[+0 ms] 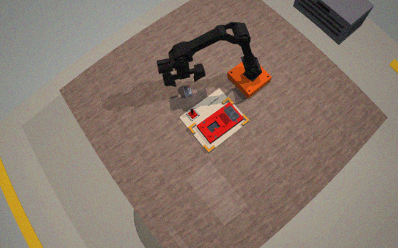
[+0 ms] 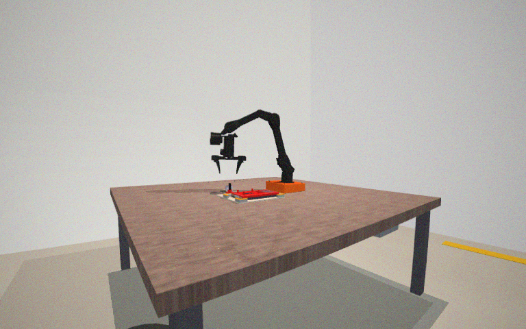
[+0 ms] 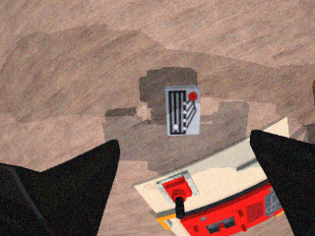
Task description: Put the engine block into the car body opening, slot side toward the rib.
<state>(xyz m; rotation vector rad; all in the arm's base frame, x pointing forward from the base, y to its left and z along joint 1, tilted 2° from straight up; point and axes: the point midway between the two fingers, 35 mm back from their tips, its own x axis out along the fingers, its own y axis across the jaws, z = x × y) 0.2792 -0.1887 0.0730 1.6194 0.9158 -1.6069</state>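
Now: the grey engine block 90 mm below my gripper tip.
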